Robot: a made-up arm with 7 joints.
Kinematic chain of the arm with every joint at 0, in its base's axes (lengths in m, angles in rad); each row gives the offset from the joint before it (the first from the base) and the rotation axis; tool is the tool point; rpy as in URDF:
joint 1: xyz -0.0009 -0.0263 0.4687 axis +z
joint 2: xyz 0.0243 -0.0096 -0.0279 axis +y
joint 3: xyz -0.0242 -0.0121 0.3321 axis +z
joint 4: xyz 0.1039 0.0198 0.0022 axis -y
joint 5: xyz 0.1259 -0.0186 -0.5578 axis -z
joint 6: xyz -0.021 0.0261 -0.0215 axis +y
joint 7: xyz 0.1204 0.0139 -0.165 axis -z
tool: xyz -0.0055 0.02 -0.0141 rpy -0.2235 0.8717 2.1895
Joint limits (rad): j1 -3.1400..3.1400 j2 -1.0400..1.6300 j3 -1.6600..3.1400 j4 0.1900..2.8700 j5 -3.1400..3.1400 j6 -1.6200..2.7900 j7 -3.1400..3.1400
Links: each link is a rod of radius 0.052 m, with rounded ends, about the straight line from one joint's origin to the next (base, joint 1, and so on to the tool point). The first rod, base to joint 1, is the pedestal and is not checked.
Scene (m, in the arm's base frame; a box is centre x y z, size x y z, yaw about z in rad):
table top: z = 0
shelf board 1: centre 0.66 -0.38 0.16 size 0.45 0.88 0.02 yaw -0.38
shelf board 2: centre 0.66 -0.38 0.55 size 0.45 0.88 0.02 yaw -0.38
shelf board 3: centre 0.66 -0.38 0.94 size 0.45 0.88 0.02 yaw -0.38
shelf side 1: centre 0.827 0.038 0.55 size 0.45 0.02 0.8 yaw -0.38
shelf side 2: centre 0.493 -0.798 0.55 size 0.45 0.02 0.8 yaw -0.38
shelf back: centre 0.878 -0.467 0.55 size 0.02 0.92 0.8 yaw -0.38
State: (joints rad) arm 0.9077 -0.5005 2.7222 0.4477 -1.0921 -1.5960 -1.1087
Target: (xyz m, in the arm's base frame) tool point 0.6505 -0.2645 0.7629
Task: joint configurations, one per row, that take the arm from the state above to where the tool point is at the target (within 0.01 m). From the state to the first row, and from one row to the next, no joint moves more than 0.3 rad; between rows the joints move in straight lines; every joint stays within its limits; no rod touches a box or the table.
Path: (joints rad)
1: 1.1792 -0.2985 2.7632 0.4654 -1.1320 -1.6000 -1.0997
2: 1.4508 -0.0964 2.8043 0.4831 -1.1719 -1.6040 -1.0906
3: 1.7223 0.1056 2.8453 0.5009 -1.2118 -1.6080 -1.0816
4: 1.9938 0.3076 2.8864 0.5186 -1.2517 -1.6120 -1.0726
5: 2.2654 0.5097 2.9274 0.5363 -1.2916 -1.6160 -1.0635
6: 2.5369 0.7117 2.9685 0.5540 -1.3314 -1.6200 -1.0545
7: 2.5269 0.4758 3.0256 0.7701 -1.2138 -1.5137 -1.0712
8: 2.5170 0.2399 3.0828 0.9862 -1.0962 -1.4073 -1.0879
9: 2.5070 0.0040 3.1400 1.2023 -0.9786 -1.3010 -1.1046

